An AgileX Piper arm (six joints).
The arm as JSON. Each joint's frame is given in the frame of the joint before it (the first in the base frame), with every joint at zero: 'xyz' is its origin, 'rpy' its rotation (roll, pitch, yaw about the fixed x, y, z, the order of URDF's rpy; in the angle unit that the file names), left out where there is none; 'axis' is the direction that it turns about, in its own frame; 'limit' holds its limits. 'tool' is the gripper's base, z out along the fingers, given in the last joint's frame.
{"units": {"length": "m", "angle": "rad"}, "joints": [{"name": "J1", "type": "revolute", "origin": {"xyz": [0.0, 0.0, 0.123]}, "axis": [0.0, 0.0, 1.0], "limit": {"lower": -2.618, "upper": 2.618}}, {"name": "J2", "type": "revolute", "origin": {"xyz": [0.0, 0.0, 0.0]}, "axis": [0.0, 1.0, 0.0], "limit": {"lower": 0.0, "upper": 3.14}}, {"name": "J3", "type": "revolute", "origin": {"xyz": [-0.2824, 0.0, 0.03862]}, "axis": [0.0, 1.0, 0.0], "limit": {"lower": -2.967, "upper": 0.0}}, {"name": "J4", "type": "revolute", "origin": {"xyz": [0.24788, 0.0, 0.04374]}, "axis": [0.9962, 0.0, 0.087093], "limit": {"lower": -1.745, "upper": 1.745}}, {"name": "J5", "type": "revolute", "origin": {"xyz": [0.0, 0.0, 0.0]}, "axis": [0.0, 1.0, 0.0], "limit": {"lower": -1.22, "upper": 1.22}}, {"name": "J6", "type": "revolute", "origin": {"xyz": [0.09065, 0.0, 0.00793]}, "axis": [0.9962, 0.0, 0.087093], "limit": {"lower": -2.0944, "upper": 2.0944}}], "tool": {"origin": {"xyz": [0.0, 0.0, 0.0], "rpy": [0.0, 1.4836, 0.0]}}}
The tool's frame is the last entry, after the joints.
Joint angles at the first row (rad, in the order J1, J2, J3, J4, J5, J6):
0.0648, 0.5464, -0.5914, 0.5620, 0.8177, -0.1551
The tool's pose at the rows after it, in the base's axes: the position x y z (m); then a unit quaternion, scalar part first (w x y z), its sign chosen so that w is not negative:
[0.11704, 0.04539, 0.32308, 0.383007, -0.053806, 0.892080, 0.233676]
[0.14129, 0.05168, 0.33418, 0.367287, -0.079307, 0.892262, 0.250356]
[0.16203, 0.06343, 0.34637, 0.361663, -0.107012, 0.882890, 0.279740]
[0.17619, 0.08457, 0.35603, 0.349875, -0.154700, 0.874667, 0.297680]
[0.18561, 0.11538, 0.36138, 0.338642, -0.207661, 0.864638, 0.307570]
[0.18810, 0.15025, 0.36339, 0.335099, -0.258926, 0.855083, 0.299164]
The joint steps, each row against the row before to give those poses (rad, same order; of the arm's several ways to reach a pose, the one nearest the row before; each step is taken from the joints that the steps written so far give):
-0.0001, 0.1551, -0.1058, 0.0042, 0.0656, -0.0870
0.0024, 0.1200, -0.0817, 0.0648, 0.0180, -0.0815
0.0371, 0.0992, -0.0792, 0.0738, 0.0000, -0.0600
0.1048, 0.0851, -0.0782, 0.0062, -0.0105, -0.0130
0.1510, 0.0824, -0.0696, -0.0359, -0.0443, 0.0223
0.1699, 0.0731, -0.0612, -0.1043, -0.0670, 0.0706

